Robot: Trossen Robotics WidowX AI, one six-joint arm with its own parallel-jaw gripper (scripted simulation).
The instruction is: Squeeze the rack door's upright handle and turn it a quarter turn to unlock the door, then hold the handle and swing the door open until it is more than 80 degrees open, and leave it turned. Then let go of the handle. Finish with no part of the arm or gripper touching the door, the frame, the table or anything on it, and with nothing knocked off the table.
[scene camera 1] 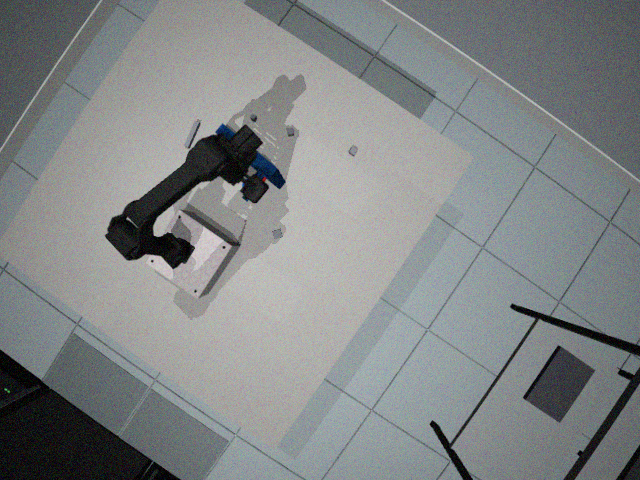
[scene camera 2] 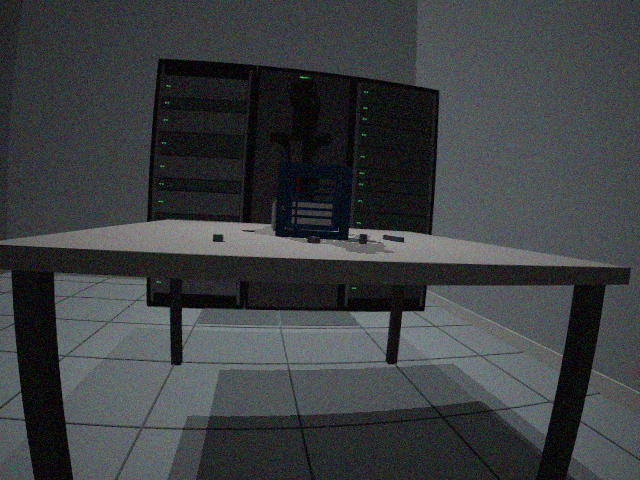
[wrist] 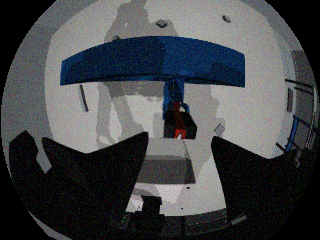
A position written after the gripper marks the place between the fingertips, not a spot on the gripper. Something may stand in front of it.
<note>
The gripper point(scene camera 1: 242, 178) is open, holding nothing.
The gripper shows as well in the wrist view point(wrist: 181, 139).
</note>
